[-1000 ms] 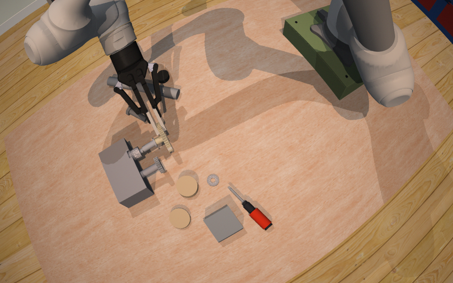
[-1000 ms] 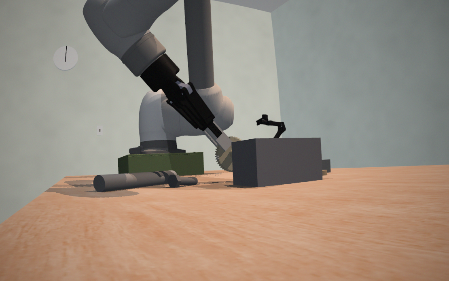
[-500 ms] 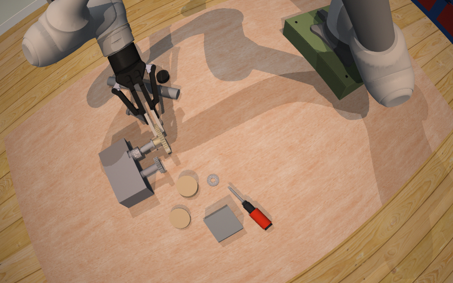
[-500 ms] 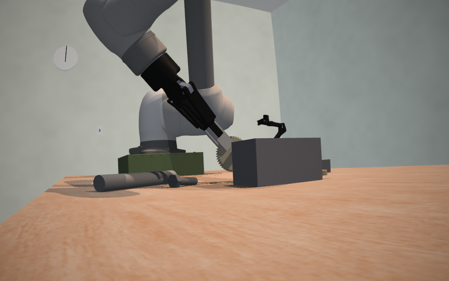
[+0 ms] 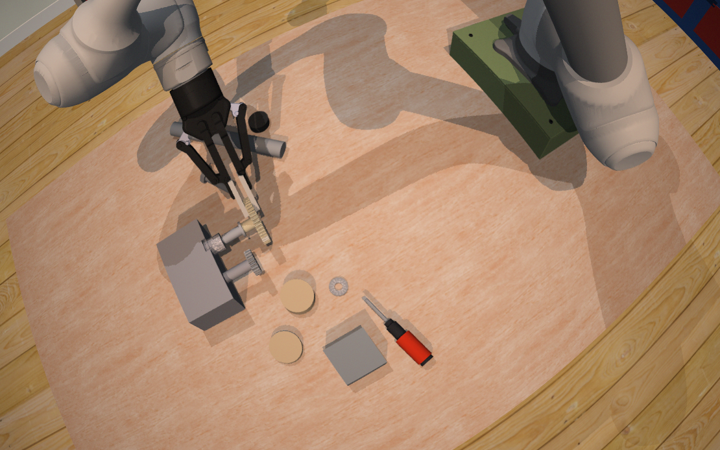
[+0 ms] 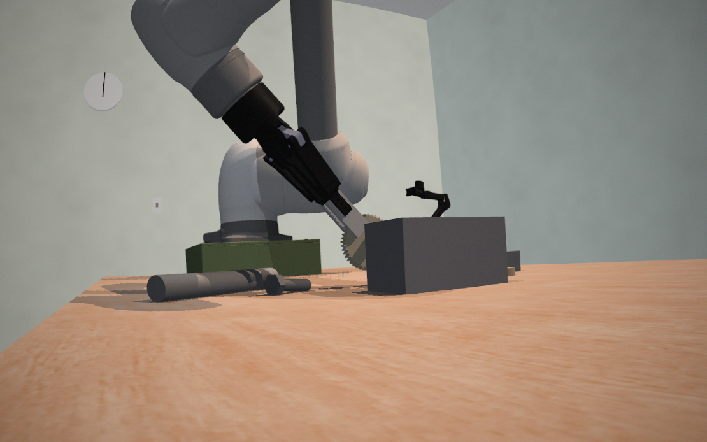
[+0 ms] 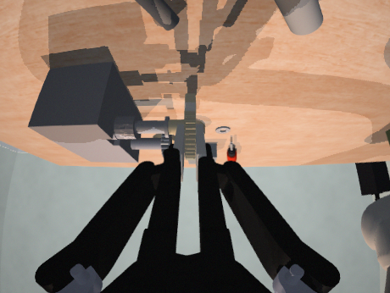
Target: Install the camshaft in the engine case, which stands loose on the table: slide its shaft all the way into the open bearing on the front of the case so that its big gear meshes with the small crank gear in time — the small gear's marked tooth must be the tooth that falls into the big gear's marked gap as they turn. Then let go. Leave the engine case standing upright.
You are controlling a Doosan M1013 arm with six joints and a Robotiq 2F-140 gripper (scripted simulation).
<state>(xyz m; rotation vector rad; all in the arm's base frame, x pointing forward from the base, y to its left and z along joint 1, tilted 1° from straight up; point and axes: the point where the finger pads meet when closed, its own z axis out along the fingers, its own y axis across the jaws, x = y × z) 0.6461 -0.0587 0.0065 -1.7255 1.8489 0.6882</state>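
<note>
Right now the small crank gear is 4 cm ahead of my hand, 9 cm to the left of it and 4 cm below it. Also, from my hand: grey block (1 cm behind, 30 cm to the left, 8 cm below); then grey rod (2 cm behind, 17 cm to the right, 9 cm below); then bolt (3 cm ahead, 11 cm to the right, 9 cm below).
</note>
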